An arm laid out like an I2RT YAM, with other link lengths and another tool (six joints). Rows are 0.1 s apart.
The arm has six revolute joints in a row. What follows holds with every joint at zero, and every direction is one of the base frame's.
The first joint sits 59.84 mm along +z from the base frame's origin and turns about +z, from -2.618 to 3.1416 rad.
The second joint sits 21.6 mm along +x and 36.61 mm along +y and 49.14 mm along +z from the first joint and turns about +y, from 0 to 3.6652 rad.
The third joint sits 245.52 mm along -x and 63.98 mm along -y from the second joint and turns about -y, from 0 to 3.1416 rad.
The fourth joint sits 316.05 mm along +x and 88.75 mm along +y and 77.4 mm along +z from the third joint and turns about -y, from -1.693 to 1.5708 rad.
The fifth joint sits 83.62 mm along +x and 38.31 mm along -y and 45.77 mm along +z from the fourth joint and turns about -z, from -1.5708 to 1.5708 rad.
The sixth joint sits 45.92 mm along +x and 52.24 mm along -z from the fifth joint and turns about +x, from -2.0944 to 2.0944 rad.
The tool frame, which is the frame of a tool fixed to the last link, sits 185 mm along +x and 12 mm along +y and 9 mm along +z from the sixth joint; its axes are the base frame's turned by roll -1.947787, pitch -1.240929 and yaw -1.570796 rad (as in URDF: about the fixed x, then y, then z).
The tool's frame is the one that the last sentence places.
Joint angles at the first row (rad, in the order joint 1, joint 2, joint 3, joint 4, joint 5, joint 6):
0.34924, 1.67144, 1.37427, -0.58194, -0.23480, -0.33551
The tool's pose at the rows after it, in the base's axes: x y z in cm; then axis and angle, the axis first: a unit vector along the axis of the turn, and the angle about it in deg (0 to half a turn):
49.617, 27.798, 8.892, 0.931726, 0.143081, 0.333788, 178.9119
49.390, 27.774, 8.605, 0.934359, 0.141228, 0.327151, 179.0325
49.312, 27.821, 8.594, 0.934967, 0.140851, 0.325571, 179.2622
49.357, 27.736, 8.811, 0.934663, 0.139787, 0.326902, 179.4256
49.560, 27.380, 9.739, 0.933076, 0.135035, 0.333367, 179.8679
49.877, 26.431, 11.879, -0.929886, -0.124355, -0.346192, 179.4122
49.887, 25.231, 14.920, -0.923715, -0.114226, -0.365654, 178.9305
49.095, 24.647, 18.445, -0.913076, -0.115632, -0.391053, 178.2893
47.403, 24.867, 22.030, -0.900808, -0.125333, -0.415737, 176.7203
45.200, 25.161, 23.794, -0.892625, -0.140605, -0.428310, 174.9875
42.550, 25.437, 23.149, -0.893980, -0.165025, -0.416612, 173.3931
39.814, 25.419, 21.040, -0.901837, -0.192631, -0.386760, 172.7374
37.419, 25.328, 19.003, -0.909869, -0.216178, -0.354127, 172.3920
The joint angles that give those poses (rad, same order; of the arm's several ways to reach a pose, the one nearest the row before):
0.35040, 1.68594, 1.37427, -0.59224, -0.23517, -0.33359
0.35038, 1.68858, 1.37424, -0.60102, -0.23785, -0.32674
0.35001, 1.68860, 1.37425, -0.60291, -0.24204, -0.32444
0.34695, 1.68480, 1.37427, -0.60330, -0.24548, -0.32445
0.33627, 1.66840, 1.37465, -0.60444, -0.25426, -0.32368
0.31186, 1.63061, 1.37961, -0.61666, -0.27066, -0.32254
0.28590, 1.57149, 1.38458, -0.63841, -0.28364, -0.32636
0.27371, 1.49672, 1.38571, -0.66320, -0.29812, -0.34199
0.27524, 1.41472, 1.38307, -0.69067, -0.32521, -0.35611
0.27714, 1.33651, 1.34910, -0.71089, -0.36183, -0.37518
0.27715, 1.28004, 1.29948, -0.75321, -0.40874, -0.40913
0.27752, 1.24797, 1.25408, -0.82189, -0.44309, -0.45606
0.28018, 1.23426, 1.22436, -0.89210, -0.46522, -0.49803

